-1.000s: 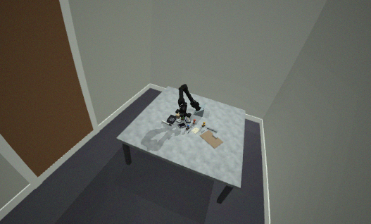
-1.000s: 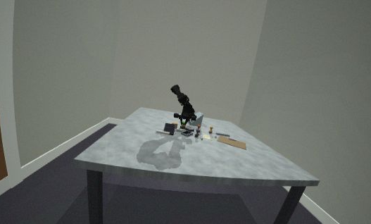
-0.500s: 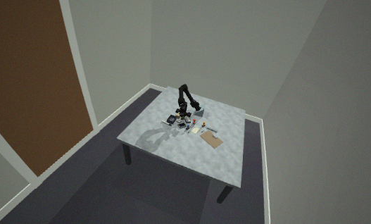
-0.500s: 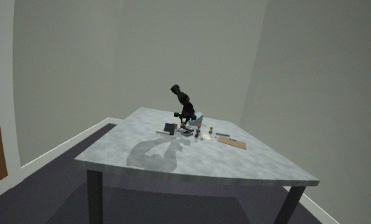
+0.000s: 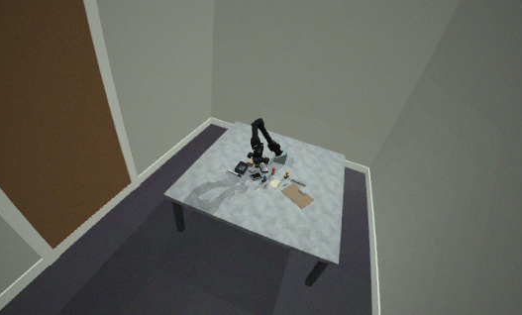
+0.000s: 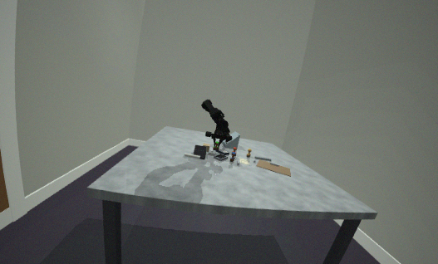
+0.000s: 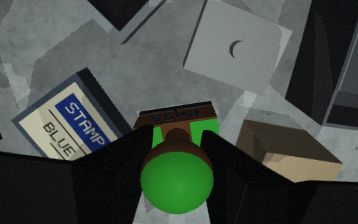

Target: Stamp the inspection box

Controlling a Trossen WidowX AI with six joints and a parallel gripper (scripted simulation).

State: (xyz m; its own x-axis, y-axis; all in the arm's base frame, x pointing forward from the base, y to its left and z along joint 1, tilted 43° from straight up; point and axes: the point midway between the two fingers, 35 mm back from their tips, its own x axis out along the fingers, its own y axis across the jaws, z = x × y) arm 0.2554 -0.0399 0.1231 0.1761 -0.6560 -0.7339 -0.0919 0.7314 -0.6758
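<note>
The tan box is 3 cm behind my gripper tip, 7 cm to the right of it and 3 cm below it. Round my gripper tip: red stamp: 4 cm behind, 14 cm to the left, 3 cm below; then dark tray: 8 cm ahead, 11 cm to the right, 4 cm below; then green stamp: right at my gripper tip.
</note>
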